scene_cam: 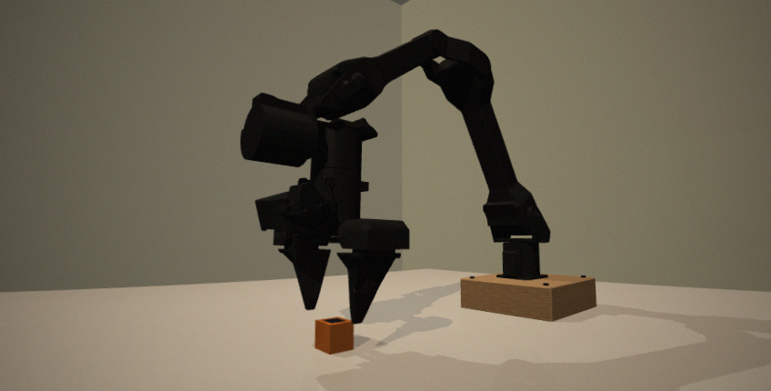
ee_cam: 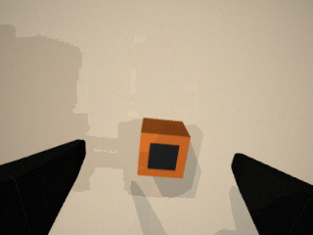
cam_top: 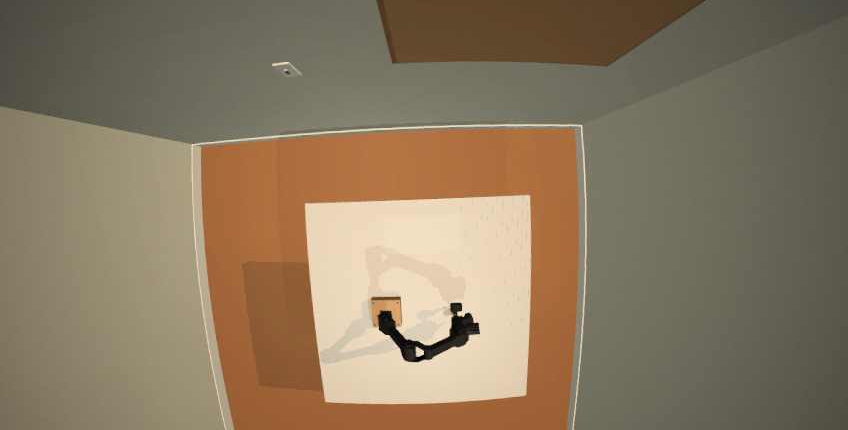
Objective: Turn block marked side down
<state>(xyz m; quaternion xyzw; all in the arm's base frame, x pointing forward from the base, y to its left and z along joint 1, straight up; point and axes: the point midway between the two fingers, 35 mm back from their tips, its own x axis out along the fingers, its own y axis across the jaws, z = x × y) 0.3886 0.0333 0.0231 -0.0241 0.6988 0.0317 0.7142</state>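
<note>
Now: gripper tip 1 cm above the orange block.
</note>
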